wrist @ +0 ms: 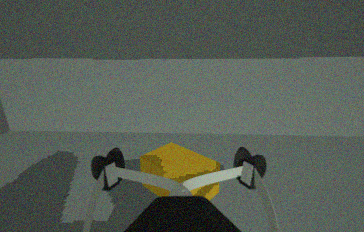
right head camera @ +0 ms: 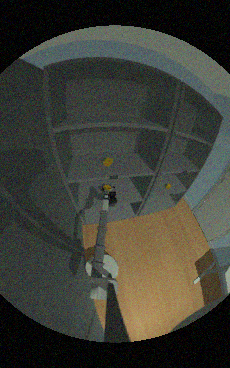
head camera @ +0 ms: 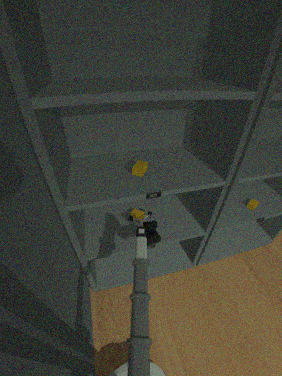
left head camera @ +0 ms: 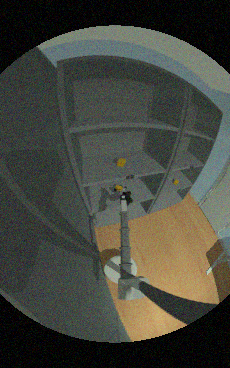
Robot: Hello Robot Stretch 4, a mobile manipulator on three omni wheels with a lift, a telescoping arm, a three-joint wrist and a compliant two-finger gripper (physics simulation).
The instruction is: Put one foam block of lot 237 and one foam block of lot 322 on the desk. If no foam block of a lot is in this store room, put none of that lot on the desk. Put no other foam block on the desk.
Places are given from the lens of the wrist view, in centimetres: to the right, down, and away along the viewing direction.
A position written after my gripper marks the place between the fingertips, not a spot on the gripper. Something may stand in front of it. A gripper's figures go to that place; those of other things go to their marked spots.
my gripper (wrist: 179, 160): 0, 5, 25
yellow foam block (wrist: 171, 161): -1, 6, 28
